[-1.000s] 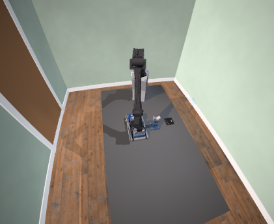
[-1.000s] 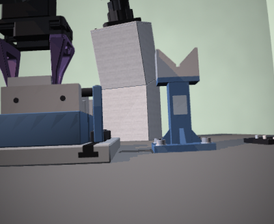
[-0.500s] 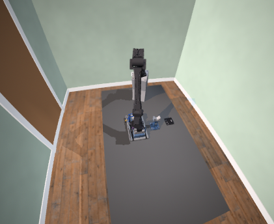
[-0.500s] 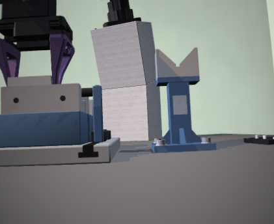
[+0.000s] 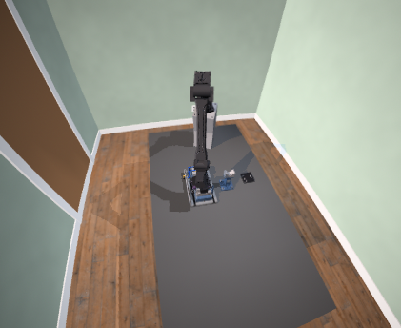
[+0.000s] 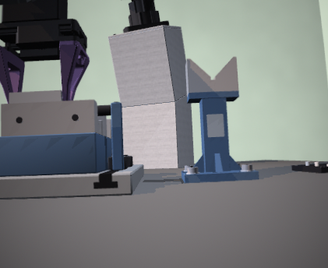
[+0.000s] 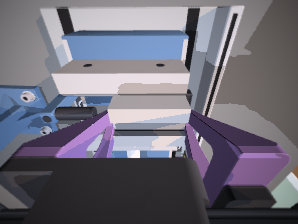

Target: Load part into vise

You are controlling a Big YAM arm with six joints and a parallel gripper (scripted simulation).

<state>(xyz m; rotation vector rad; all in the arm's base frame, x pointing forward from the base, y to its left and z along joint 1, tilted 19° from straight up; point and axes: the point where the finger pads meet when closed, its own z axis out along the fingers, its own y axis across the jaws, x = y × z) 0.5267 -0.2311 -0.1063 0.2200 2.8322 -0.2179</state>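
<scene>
The part is right at my hand. The rest, counted from my hand: dark work stop rod (70 mm to the left, 10 mm below, 10 mm ahead); moving jaw (30 mm to the left, 30 mm behind, 20 mm below); fixed jaw (30 mm ahead, 20 mm to the left, 20 mm below).
</scene>
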